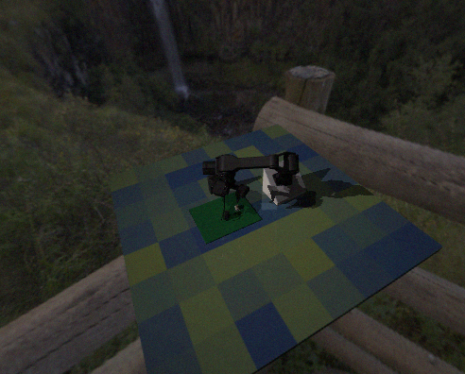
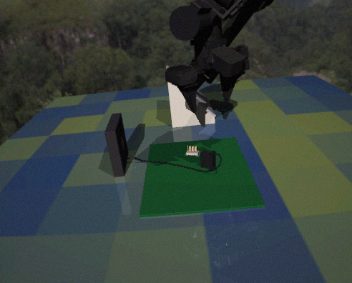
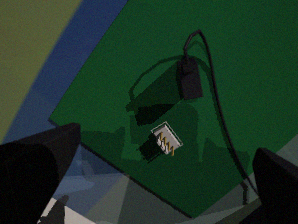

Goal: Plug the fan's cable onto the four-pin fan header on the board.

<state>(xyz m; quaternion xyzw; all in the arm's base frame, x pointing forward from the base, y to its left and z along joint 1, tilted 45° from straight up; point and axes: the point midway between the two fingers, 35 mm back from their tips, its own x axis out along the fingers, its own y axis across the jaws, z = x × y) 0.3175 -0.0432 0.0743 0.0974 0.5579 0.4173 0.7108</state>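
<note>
The black plug lies 13 cm below my gripper tip, 1 cm to the right of it and 1 cm ahead of it. From my gripper tip the other things lie so: white four-pin fan header 15 cm below, 6 cm behind, 4 cm to the right; black fan 22 cm to the right, 9 cm below, 6 cm behind; green board 16 cm below, 4 cm to the right, 1 cm ahead.
</note>
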